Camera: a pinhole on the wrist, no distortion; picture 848 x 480 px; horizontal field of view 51.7 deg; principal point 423.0 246.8 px. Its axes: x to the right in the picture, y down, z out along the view. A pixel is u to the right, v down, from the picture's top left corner.
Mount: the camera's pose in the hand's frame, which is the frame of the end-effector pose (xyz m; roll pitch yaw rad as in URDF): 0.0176 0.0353 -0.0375 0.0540 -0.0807 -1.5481
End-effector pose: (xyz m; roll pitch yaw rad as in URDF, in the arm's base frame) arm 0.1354 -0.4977 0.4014 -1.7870 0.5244 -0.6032
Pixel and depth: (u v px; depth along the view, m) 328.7 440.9 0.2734
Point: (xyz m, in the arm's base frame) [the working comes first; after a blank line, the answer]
In the camera's frame: -0.0295 0.0606 0.2734

0.2433 -0.3156 0.2522
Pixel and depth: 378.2 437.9 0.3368
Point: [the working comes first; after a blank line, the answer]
In the camera's frame: -0.0172 0.0735 0.3368

0.2839 -0.2650 0.2411
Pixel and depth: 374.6 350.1 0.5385
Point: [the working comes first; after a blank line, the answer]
In the camera's frame: -0.0298 0.0636 0.5385

0.3465 -0.0792 0.1910
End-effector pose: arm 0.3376 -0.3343 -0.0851 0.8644 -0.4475 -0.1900
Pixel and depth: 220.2 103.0 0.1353
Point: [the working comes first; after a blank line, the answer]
In the camera's frame: -0.0314 -0.0222 0.1353

0.2716 -0.3433 0.0166
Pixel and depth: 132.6 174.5 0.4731
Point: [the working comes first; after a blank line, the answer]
In the camera's frame: -0.1570 -0.0391 0.4731

0.0707 -0.4564 0.2941
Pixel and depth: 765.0 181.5 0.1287
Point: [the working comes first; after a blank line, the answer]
In the camera's frame: 0.0503 -0.0096 0.1287

0.3008 -0.4034 -0.0325
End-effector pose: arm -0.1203 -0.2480 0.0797 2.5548 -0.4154 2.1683
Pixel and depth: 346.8 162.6 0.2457
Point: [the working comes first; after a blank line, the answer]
In the camera's frame: -0.0214 -0.0236 0.2457

0.0063 -0.1216 -0.0457
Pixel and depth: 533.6 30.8 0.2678
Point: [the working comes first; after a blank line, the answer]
In the camera's frame: 0.0338 -0.0661 0.2678

-0.0097 -0.1549 -0.1088
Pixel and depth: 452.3 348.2 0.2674
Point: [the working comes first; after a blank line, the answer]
In the camera's frame: 0.0090 0.0310 0.2674

-0.0362 -0.0725 -0.0582
